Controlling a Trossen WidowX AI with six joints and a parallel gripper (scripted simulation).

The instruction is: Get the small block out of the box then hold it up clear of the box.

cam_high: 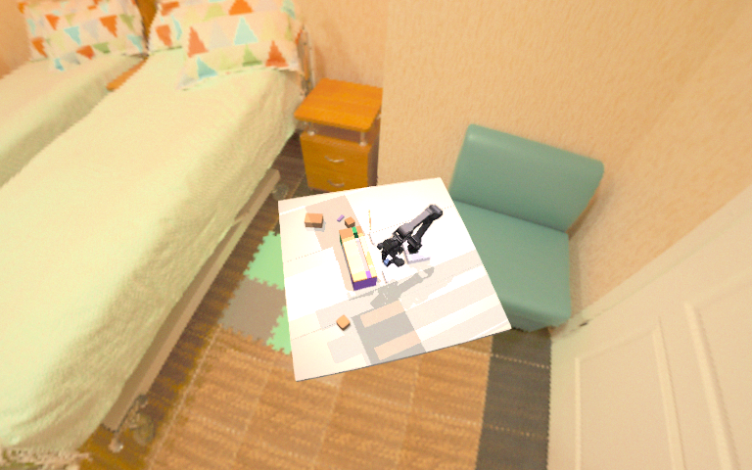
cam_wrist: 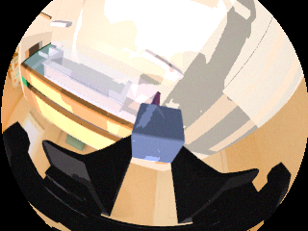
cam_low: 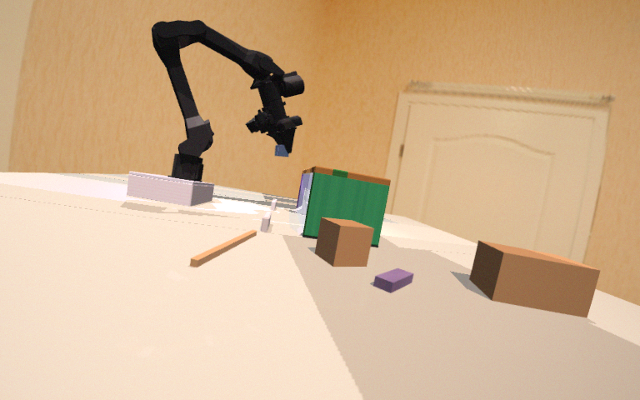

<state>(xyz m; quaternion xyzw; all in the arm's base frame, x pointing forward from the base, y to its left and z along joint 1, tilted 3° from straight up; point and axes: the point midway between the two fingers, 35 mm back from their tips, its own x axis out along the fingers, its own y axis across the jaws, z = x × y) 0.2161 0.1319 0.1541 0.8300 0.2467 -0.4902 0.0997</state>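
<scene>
Now: the blue block 20 mm behind my gripper tip and 10 mm to the right of it. From my gripper tip the other things lie so: brown cube 450 mm to the right, 150 mm ahead, 140 mm below; then long box 140 mm to the right, 110 mm below, 100 mm ahead; then thin wooden stick 470 mm to the right, 170 mm below.
</scene>
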